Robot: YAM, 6 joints.
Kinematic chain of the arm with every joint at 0, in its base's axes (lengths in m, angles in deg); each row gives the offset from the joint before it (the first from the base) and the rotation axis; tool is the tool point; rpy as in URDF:
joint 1: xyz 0 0 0.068 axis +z
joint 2: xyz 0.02 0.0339 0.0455 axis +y
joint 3: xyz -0.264 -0.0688 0 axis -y
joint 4: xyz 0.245 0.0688 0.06 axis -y
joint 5: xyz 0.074 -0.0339 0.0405 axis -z
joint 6: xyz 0.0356 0 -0.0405 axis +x
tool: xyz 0 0 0 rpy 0 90 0
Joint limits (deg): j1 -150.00..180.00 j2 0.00..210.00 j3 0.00..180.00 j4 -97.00..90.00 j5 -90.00..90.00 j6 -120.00..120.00
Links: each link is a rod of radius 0.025 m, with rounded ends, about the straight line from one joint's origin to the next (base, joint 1, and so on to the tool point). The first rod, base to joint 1, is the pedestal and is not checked.
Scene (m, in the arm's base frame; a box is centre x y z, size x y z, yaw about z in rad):
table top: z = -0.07
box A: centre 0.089 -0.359 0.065 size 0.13 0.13 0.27 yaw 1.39
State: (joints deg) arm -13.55 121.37 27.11 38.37 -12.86 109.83
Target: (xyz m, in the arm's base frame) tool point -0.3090 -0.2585 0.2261
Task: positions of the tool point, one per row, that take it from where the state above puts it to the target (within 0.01 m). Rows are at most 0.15 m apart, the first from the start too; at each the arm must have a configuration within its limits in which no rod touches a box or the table.
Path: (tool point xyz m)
1: 0.2214 -0.1144 0.0124
2: 0.1739 -0.1617 0.0248
3: 0.1169 -0.1915 0.0371
4: 0.0567 -0.2025 0.0492
5: -0.0009 -0.1950 0.0611
6: -0.0676 -0.2597 0.0958
7: -0.1592 -0.2897 0.1464
8: -0.2098 -0.2912 0.1695
9: -0.2607 -0.2808 0.1962
10: -0.3090 -0.2585 0.2261

